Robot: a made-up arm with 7 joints.
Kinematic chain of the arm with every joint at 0, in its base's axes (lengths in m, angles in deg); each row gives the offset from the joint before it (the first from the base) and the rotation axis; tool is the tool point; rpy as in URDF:
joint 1: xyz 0 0 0.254 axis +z
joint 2: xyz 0 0 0 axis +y
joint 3: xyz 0 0 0.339 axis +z
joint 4: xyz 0.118 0 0 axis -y
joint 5: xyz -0.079 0 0.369 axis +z
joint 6: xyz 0 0 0 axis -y
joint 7: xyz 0.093 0 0 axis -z
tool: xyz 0 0 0 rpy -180 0 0
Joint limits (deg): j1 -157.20..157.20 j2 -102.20..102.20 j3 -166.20..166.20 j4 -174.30..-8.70 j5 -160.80..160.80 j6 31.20..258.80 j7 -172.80..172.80
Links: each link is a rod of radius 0.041 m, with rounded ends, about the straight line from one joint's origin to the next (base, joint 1, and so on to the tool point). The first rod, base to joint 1, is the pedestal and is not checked.
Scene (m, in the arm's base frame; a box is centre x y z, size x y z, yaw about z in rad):
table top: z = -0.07
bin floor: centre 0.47 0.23 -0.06 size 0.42 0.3 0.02 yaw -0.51
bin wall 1: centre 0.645 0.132 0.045 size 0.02 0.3 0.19 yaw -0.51
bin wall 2: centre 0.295 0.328 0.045 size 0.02 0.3 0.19 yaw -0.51
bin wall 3: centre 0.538 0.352 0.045 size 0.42 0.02 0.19 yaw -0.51
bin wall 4: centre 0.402 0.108 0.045 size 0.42 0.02 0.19 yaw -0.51
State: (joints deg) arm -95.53 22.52 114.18 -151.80 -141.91 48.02 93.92
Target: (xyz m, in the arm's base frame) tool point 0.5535 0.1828 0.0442
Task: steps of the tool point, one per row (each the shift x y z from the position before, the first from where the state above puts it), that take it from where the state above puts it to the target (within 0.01 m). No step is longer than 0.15 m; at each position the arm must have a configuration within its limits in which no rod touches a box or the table.
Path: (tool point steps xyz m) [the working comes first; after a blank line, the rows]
Joints at the target: -121.66 -54.45 141.69 -117.72 -147.93 55.68 93.92
Straight joint move there: clear.

1: 0.0281 0.0194 0.0095
2: 0.0279 0.0266 -0.0107
3: 0.0274 0.0276 -0.0346
4: 0.0244 0.0211 -0.0595
5: 0.0167 0.0087 -0.0822
6: 0.0035 -0.0083 -0.0999

